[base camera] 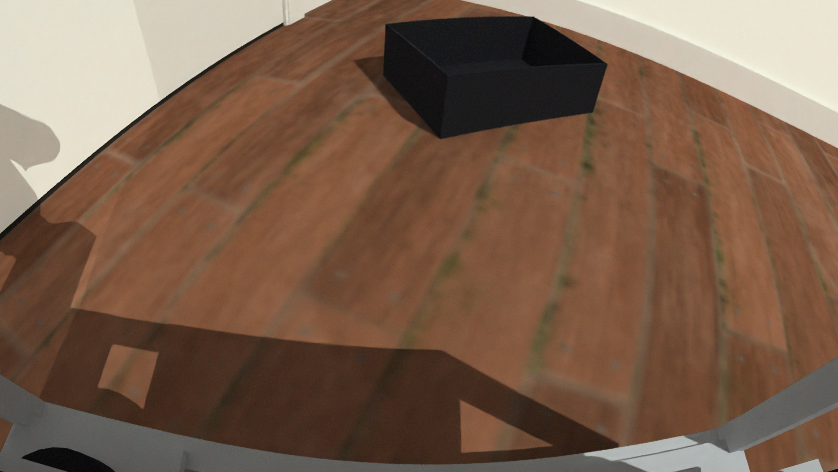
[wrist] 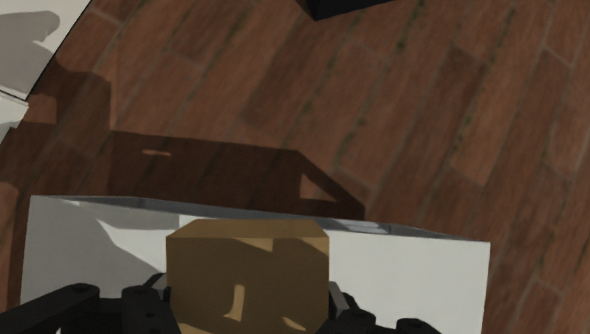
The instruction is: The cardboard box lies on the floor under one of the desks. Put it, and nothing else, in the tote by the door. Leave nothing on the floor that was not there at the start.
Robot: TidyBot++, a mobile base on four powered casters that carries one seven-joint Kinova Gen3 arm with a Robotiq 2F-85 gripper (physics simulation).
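Places are measured from the arm's base along level axes (x ahead, y left, z up), in metres.
Pixels of known places: gripper, fingertip midpoint: (wrist: 253,293).
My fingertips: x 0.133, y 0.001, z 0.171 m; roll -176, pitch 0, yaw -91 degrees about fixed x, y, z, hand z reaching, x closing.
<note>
For each thing: its top centre in the pictures, then the offset to it from my fingertips. "spot": a spot on its surface instead. Level surfaces: height alone.
- cardboard box at a spot on its surface: (wrist: 248,280) spot: 0.002 m left, 0.015 m ahead, 0.035 m up
- black open-topped tote at its top centre: (base camera: 500,38) 0.153 m right, 0.607 m ahead, 0.468 m down
- wooden floor at its surface level: 0.568 m down
The cardboard box (wrist: 248,280) is brown and sits between the gripper's fingers in the wrist view, above the robot's pale base; its lower part is cut off by the frame. My gripper (wrist: 253,293) is shut on it, one black finger on each side. The black open-topped tote (base camera: 516,96) (wrist: 332,7) stands on the floor ahead, at the top of the base camera view a little right of the middle. The part of its inside that shows holds no object. A corner of it shows at the top edge of the wrist view. The gripper is well short of the tote.
A pale wall (base camera: 76,64) (wrist: 25,45) runs along the left, with a dark line at its foot. Another wall (base camera: 733,41) with a baseboard stands behind and right of the tote. The robot's base (wrist: 410,275) spans the bottom of the wrist view. The robot's shadow lies on the wooden floor (base camera: 527,234).
</note>
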